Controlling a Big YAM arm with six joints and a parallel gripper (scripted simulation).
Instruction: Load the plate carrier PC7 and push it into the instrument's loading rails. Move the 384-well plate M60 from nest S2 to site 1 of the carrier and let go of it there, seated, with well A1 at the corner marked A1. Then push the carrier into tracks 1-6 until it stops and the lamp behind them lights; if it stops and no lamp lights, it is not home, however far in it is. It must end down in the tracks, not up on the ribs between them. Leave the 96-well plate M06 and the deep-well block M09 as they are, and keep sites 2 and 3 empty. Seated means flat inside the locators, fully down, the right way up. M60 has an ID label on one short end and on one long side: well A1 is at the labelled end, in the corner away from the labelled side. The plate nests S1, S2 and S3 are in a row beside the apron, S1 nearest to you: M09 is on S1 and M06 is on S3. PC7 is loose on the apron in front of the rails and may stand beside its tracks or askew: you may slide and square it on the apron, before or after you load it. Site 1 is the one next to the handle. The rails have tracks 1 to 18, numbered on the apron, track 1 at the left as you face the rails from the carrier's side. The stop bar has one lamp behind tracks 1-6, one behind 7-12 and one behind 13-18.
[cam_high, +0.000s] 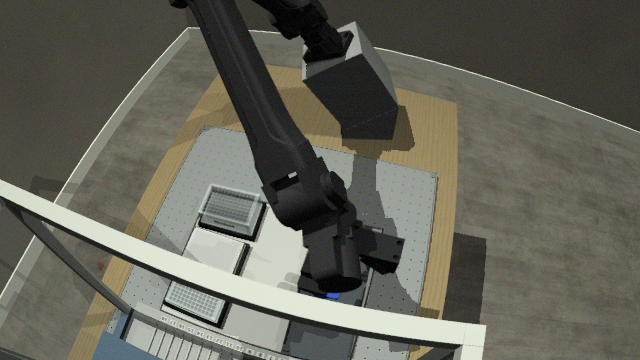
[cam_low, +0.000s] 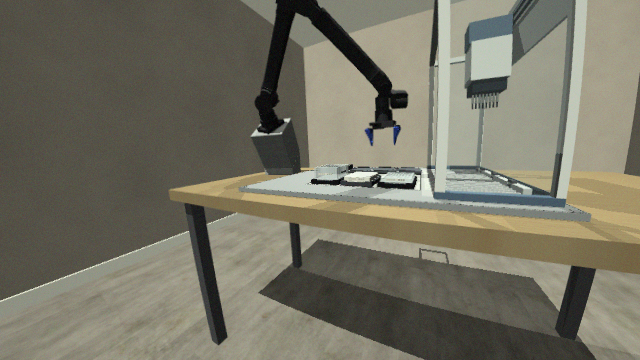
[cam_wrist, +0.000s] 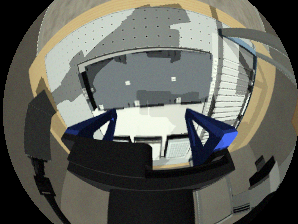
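Now: the nest S2 26 cm to the right of my hand and 12 cm below it. Also, from my hand: white frame bar: 20 cm ahead, 11 cm to the right, 34 cm above; dark carrier PC7: 1 cm to the left, 11 cm below.
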